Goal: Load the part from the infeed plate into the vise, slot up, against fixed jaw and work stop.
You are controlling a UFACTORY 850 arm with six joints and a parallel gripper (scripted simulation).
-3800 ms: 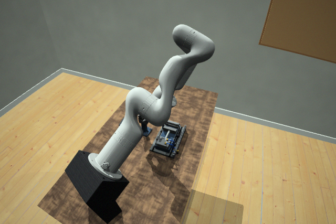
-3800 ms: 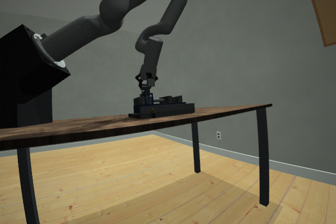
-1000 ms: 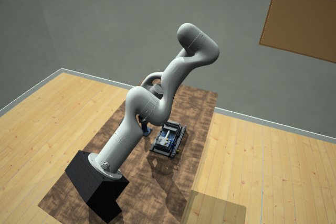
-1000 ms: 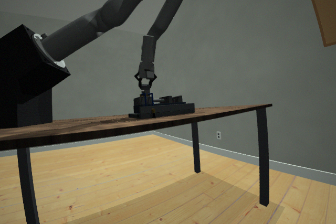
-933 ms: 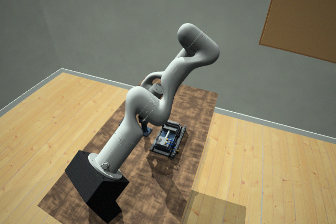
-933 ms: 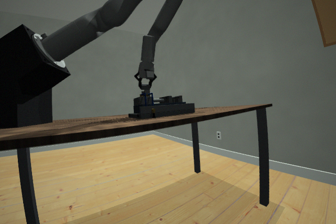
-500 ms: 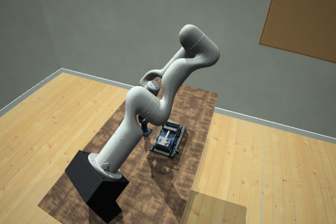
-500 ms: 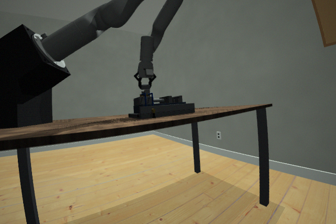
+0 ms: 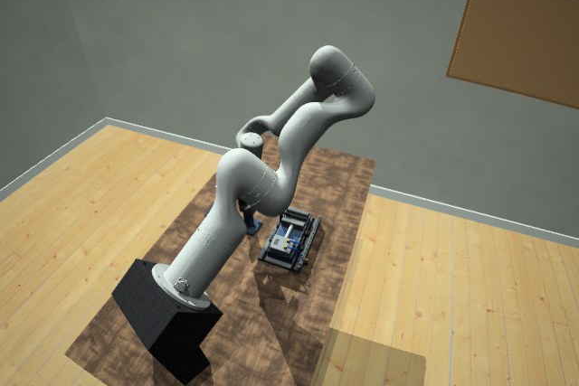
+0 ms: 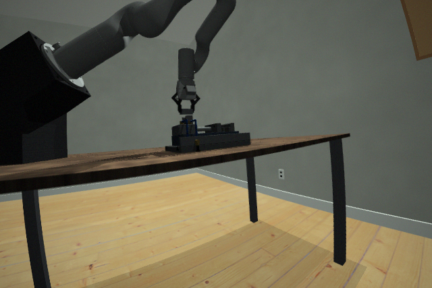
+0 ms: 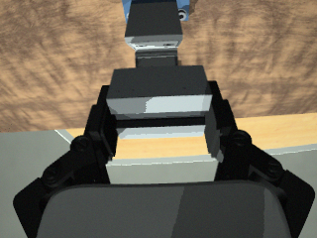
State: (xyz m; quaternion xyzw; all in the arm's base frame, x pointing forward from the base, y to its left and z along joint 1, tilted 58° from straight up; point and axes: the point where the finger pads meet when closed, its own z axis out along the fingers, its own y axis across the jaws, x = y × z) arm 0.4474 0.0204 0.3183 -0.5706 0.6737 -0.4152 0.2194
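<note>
Now: the part 10 mm below my hand. The rest, counted from my hand: cylinder rod 170 mm to the right, 120 mm below, 120 mm behind; work stop 170 mm to the right, 110 mm below, 20 mm behind; V-block post 140 mm below.
</note>
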